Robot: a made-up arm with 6 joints. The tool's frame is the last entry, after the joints. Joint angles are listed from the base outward. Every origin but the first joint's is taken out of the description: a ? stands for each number. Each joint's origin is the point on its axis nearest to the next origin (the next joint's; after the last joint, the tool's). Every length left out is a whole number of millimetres.
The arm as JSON. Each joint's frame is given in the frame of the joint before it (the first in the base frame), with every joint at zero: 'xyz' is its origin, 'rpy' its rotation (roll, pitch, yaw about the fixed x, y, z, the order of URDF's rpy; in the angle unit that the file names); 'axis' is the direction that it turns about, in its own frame. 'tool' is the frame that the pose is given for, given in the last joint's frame.
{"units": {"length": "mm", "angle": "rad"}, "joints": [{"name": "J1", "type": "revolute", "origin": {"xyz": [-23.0, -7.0, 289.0], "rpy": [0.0, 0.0, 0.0]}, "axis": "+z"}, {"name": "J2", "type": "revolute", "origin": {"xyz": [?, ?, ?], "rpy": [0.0, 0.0, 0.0]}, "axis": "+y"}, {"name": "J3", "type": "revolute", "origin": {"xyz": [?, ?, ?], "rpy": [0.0, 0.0, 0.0]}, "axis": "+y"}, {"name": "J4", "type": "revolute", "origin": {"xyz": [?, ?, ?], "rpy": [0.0, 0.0, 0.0]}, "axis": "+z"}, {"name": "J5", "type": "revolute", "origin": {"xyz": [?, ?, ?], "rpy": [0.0, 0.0, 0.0]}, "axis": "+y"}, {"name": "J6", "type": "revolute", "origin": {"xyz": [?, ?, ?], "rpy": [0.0, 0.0, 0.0]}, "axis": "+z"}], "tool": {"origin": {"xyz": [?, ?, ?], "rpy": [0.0, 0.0, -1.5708]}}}
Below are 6 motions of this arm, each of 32 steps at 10 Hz.
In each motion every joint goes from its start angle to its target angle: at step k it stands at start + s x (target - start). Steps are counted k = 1, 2, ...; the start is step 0. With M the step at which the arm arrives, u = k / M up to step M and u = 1 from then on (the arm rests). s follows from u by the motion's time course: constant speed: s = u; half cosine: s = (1 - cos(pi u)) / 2; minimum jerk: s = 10 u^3 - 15 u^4 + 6 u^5.
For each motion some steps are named. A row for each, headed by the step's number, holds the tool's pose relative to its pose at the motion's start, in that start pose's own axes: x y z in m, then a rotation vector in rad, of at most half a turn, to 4 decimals.
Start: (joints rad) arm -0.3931 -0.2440 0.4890 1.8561 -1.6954 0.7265
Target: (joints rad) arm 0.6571 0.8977 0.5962 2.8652 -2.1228 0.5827
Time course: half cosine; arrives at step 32
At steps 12, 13, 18, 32:
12: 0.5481 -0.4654 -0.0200 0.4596 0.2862 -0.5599
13: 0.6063 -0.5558 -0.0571 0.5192 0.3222 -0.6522
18: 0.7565 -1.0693 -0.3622 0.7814 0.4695 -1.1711
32: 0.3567 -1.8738 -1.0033 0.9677 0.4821 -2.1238

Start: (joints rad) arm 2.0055 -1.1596 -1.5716 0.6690 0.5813 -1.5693
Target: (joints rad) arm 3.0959 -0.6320 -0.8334 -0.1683 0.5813 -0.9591
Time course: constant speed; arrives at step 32
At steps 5, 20, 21, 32:
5: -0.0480 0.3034 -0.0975 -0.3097 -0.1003 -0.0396
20: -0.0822 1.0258 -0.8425 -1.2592 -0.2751 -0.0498
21: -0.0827 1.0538 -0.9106 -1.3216 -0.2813 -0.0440
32: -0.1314 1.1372 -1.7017 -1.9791 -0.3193 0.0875

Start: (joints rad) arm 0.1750 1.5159 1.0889 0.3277 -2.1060 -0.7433
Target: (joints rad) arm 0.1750 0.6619 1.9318 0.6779 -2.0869 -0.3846
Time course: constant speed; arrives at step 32
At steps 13, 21, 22, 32:
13: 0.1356 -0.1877 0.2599 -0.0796 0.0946 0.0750
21: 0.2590 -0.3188 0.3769 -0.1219 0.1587 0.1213
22: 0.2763 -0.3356 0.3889 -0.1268 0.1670 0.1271
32: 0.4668 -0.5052 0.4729 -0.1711 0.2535 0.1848

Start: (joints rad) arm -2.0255 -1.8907 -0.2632 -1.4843 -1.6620 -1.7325
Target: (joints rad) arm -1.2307 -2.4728 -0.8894 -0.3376 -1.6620 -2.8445
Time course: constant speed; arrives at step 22
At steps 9, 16, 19, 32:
9: 0.0406 0.7475 -0.3410 -0.1363 -0.1179 -1.0056
16: 0.2547 1.2557 -0.3276 -0.2528 0.0189 -1.7154
19: 0.3670 1.4227 -0.2494 -0.3388 0.1372 -1.9671
32: 0.4806 1.5495 -0.1359 -0.4577 0.2826 -2.1706

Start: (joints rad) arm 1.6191 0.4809 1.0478 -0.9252 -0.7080 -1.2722
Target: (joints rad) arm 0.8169 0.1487 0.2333 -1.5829 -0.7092 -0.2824
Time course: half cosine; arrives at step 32
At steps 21, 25, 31, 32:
21: 0.7404 0.7480 -0.4331 -0.3182 0.0299 -0.4630
25: 0.9431 0.7576 -0.5179 -0.3702 0.0063 -0.5780
31: 1.0902 0.7312 -0.5663 -0.4075 -0.0146 -0.6649
32: 1.0933 0.7303 -0.5672 -0.4083 -0.0151 -0.6668

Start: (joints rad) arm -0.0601 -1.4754 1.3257 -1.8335 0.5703 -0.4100
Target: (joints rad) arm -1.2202 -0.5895 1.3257 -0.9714 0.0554 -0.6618
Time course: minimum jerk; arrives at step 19
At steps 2, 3, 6, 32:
2: 0.0003 -0.0197 -0.0010 0.0103 -0.0013 -0.0092
3: -0.0001 -0.0608 -0.0030 0.0315 -0.0042 -0.0285
6: -0.0476 -0.3516 -0.0183 0.1717 -0.0405 -0.1727
32: -1.0479 -0.8850 0.1607 0.3155 -0.4438 -0.7650

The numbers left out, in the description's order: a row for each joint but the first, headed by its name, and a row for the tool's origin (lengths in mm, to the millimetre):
J2: 9.0 84.0 0.0
J3: 7.0 0.0 1014.0
J4: -15.0 0.0 918.0
J5: -22.0 11.0 0.0
J6: 14.0 0.0 52.0
tool: 27.0 -3.0 0.0

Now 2 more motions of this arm.
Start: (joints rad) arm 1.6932 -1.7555 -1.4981 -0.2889 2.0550 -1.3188
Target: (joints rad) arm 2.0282 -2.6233 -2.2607 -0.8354 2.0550 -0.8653
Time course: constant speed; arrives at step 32
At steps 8, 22, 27, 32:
8: -0.0054 0.1550 -0.3802 -0.0099 0.4151 0.3163
22: -0.3262 0.3474 -0.8580 0.1658 1.1200 0.8604
27: -0.4916 0.3875 -0.9419 0.3041 1.3555 1.0365
32: -0.6597 0.4157 -0.9765 0.4901 1.5738 1.1944

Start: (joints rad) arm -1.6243 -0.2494 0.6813 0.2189 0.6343 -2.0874
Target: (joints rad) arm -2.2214 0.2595 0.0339 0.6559 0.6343 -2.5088
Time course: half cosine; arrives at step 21
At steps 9, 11, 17, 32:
9: -0.0620 0.0746 0.1531 -0.1130 0.0179 -0.1567
11: -0.0974 0.1169 0.1980 -0.1545 0.0238 -0.2214
17: -0.2055 0.2525 0.2651 -0.2544 0.0346 -0.3967
32: -0.2329 0.2884 0.2699 -0.2763 0.0360 -0.4395

